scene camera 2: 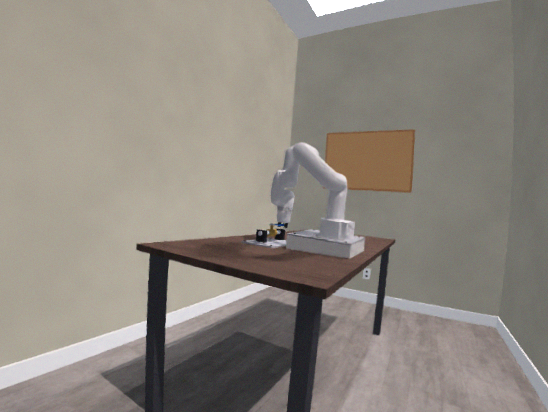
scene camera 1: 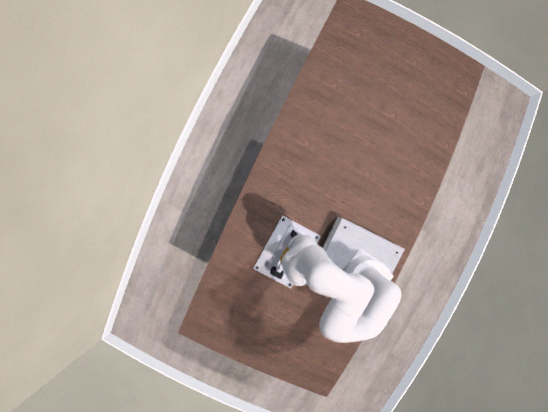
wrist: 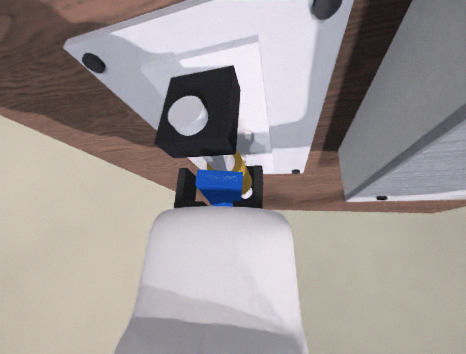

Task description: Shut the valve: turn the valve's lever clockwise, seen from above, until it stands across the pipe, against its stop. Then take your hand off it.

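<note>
The valve's blue lever (scene camera 2: 279, 224) (wrist: 219, 186) stands above the yellow valve body (scene camera 1: 285, 254) (scene camera 2: 272, 231) (wrist: 244, 176). The valve sits on its pipe between two black blocks on a white plate (scene camera 1: 270, 246) (wrist: 295, 75). The near black block (wrist: 202, 107) shows large in the wrist view. My gripper (scene camera 2: 283, 225) (wrist: 221, 192) is open, with one black finger on each side of the blue lever; contact is too small to tell. In scene camera 1 the arm hides the lever and the fingers. The lever's exact angle to the pipe is hard to tell.
The arm's white base box (scene camera 1: 370, 240) (scene camera 2: 325, 243) stands on the brown table (scene camera 1: 380, 125) (scene camera 2: 225, 255), close beside the valve's plate. Dark bolts mark the plate's corners. An orange-brown board (scene camera 2: 372, 160) hangs on the wall behind.
</note>
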